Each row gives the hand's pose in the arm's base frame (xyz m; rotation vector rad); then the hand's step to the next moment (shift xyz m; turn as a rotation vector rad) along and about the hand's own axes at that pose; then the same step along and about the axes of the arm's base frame.
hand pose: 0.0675 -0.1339 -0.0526 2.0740 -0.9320 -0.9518
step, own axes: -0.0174 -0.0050 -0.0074 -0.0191 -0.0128 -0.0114
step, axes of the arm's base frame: -0.0007 0.0187 0.0058 0.0043 0.0252 0.0023
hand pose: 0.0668 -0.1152 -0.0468 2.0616 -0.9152 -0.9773
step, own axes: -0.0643 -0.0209 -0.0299 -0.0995 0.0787 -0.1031
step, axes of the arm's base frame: 0.0006 0.0708 0.0212 0.0143 0.0660 0.1489
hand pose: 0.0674 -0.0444 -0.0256 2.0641 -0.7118 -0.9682
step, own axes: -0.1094 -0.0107 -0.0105 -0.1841 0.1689 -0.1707
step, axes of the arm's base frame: -0.0512 0.0892 0.0401 0.0063 0.1010 0.2852
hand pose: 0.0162 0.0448 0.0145 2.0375 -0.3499 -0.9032
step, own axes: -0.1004 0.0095 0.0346 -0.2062 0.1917 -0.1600
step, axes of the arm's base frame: -0.0940 0.0278 0.0420 -0.0149 0.0930 0.3098
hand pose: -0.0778 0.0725 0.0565 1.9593 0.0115 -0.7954
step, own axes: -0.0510 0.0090 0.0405 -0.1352 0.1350 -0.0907
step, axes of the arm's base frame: -0.0583 -0.0209 0.0221 -0.0141 0.0448 0.2062
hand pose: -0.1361 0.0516 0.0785 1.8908 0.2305 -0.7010
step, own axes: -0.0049 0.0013 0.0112 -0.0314 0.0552 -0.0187
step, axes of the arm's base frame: -0.0074 -0.0098 0.0008 0.0069 -0.0018 0.0658
